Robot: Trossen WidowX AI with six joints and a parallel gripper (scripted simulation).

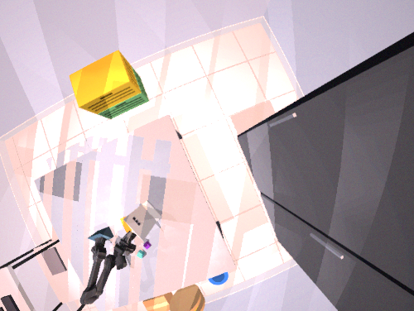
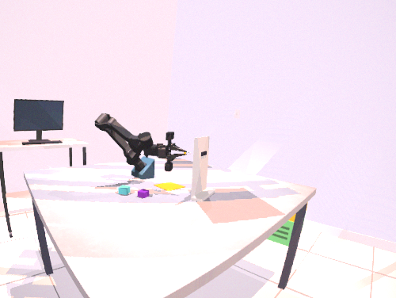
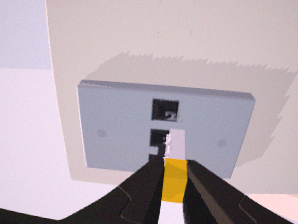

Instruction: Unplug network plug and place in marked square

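The orange marked square is 19 cm below my gripper tip and 12 cm behind it. The rest, counted from my gripper tip: purple cube (20 cm to the right, 18 cm below, 5 cm behind); then yellow network plug (right at my gripper tip); then upright panel (7 cm below, 6 cm ahead, 5 cm to the left).
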